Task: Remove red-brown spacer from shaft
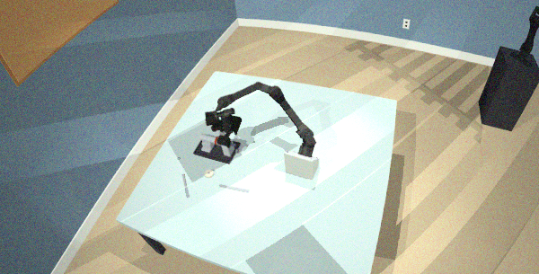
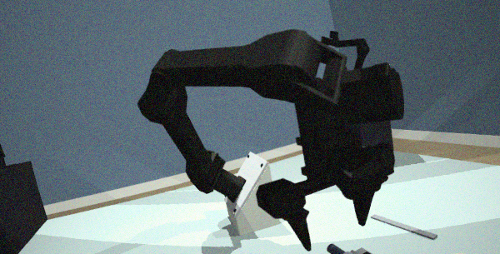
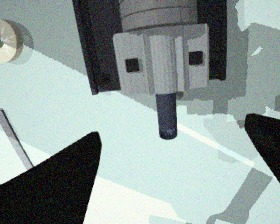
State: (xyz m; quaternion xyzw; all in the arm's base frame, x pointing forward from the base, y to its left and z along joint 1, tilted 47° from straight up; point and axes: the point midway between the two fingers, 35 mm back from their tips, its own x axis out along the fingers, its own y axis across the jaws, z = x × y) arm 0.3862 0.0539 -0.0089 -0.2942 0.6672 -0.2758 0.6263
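Now: gripper tip 7 cm short of the shaft and 3 cm above it. Also, from my gripper tip: fixture 12 cm ahead, 6 cm below; red-brown spacer 10 cm ahead, 3 cm below; grey washer 13 cm ahead, 11 cm to the right, 10 cm below.
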